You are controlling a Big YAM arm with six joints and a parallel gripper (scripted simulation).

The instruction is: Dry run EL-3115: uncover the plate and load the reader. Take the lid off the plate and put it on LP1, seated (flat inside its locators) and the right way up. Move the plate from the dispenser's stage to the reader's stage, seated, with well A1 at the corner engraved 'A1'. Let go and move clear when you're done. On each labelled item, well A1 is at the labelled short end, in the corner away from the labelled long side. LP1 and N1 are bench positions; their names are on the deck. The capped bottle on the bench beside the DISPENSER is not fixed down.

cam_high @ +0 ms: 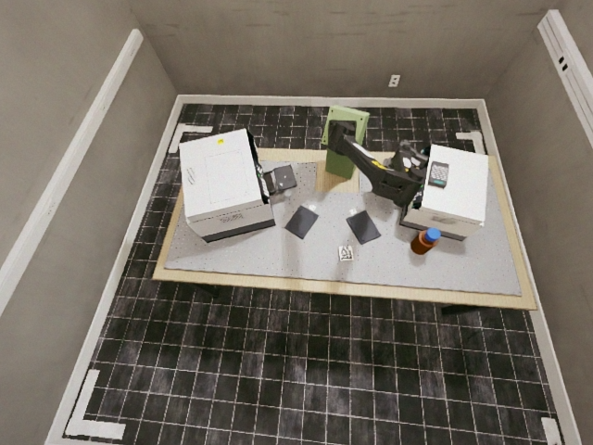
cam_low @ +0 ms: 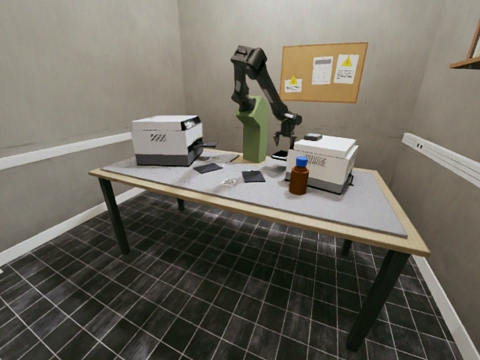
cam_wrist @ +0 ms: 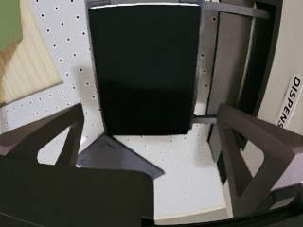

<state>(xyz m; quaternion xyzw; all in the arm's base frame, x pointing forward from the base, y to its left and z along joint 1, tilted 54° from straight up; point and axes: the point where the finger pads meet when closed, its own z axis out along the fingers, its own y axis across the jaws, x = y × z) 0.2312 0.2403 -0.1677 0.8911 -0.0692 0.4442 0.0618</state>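
The dark flat lid lies 5 cm below my hand. Round my hand: brown capped bottle: 32 cm ahead, 13 cm to the left, 4 cm below; then white well plate: 6 cm below.
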